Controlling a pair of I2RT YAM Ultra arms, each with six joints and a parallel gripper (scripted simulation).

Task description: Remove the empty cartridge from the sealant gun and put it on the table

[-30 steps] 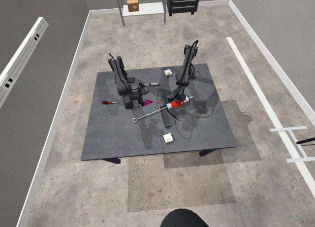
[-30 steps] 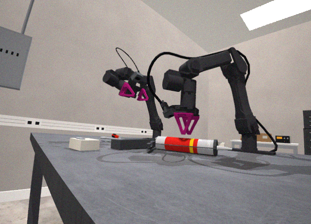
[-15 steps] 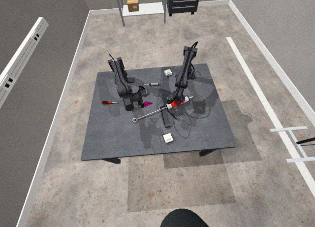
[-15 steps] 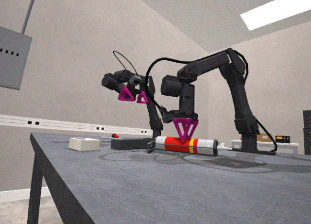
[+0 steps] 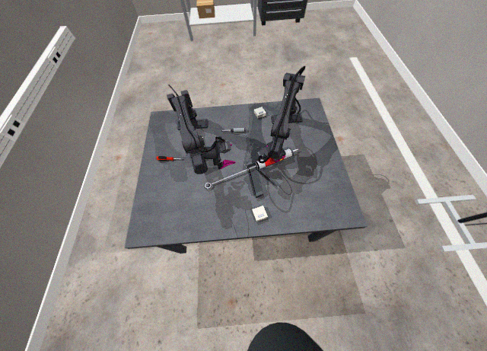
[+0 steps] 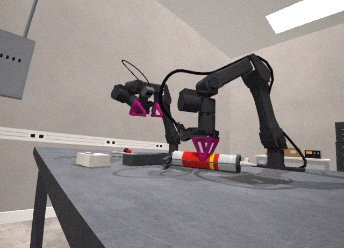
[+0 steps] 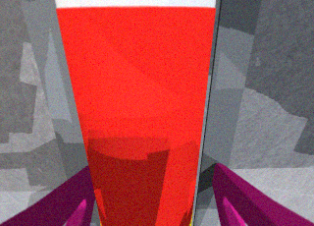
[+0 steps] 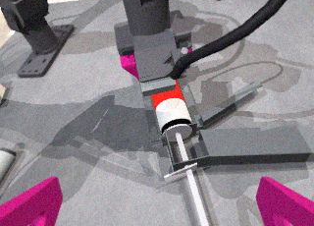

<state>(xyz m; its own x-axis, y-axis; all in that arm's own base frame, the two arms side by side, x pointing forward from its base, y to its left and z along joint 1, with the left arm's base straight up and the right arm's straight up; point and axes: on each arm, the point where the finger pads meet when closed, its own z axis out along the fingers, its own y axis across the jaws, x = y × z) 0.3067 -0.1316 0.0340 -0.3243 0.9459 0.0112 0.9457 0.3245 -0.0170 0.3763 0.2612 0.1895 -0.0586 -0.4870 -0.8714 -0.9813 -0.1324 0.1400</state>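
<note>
The sealant gun lies 8 cm ahead of my left hand, 13 cm to the right of it and 1 cm below it. Round my left hand: rod (10 cm ahead, 25 cm to the right, 2 cm below); then grey-handled tool (23 cm behind, 23 cm to the right, 2 cm below); then cartridge (2 cm to the left, 1 cm below).
</note>
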